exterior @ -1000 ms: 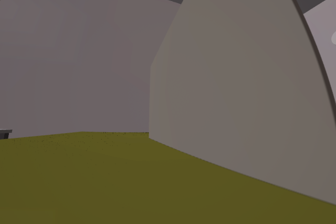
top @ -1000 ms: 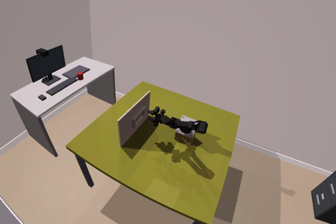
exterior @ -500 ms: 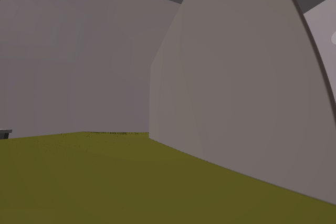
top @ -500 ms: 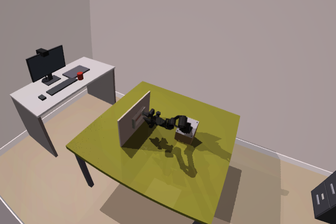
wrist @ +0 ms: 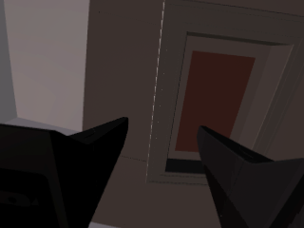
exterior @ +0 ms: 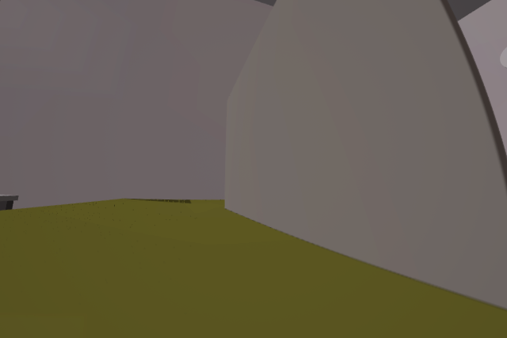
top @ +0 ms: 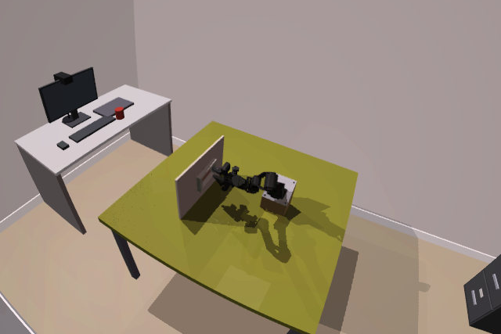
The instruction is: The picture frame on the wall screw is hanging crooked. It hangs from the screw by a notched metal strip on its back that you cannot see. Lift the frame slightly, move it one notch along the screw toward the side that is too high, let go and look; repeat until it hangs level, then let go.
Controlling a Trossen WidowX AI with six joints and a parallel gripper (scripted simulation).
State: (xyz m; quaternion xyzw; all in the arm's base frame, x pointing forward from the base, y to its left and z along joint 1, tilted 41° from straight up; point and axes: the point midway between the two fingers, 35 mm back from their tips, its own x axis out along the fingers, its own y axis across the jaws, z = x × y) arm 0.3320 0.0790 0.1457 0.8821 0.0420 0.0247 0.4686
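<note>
Now: the picture frame 50 mm below my gripper tip and 50 mm ahead of it. From my gripper tip the other things lie so: wall panel 60 mm below, 60 mm ahead, 10 mm to the left.
</note>
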